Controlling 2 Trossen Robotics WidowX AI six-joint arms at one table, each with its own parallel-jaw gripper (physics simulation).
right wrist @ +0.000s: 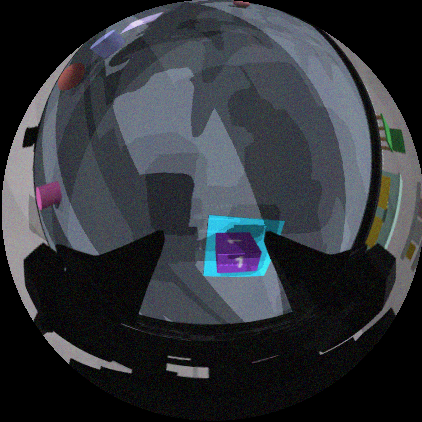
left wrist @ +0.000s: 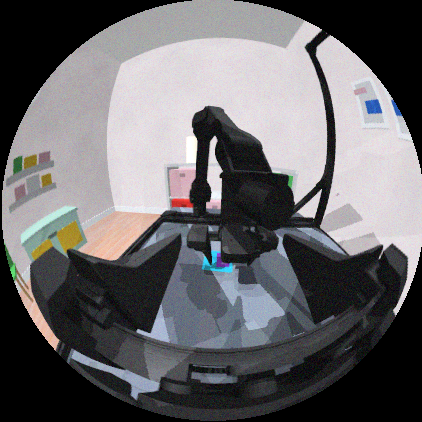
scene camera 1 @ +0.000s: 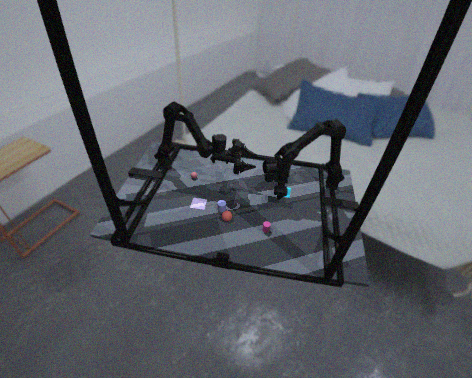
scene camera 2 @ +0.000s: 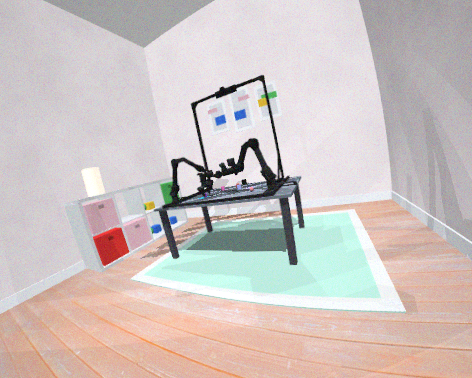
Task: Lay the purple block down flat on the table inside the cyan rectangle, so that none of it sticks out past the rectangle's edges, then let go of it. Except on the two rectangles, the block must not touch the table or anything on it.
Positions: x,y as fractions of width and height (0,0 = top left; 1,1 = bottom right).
Observation:
The left gripper (left wrist: 0.55,0.57) is open and holds nothing. Also in view: a purple block (right wrist: 0.56,0.60). The right gripper (right wrist: 0.51,0.56) is open, holding nothing. Further things: a cyan rectangle (right wrist: 0.51,0.53).
The right gripper is seen too in the left wrist view (left wrist: 0.54,0.63). Scene camera 1 does not show the purple block, which is hidden by the right gripper.

